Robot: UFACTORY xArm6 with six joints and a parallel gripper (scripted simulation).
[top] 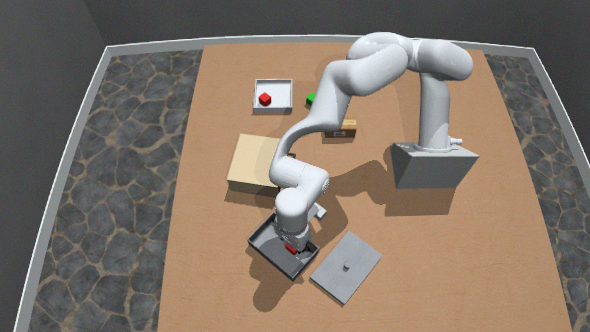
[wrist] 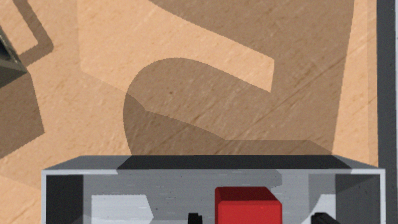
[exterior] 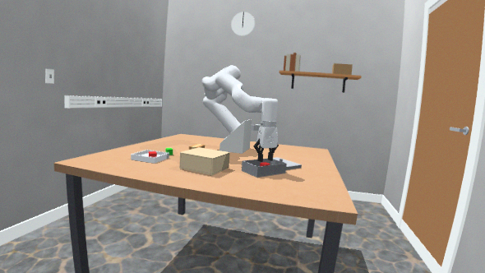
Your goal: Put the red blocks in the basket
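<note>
The metal box lies 3 cm ahead of my hand and 4 cm below it. The rest, counted from my hand: flat lid 16 cm behind, 6 cm to the left, 5 cm below; white basket 11 cm ahead, 59 cm to the right, 5 cm below; taped cardboard box 14 cm behind, 44 cm to the right, 3 cm below.
</note>
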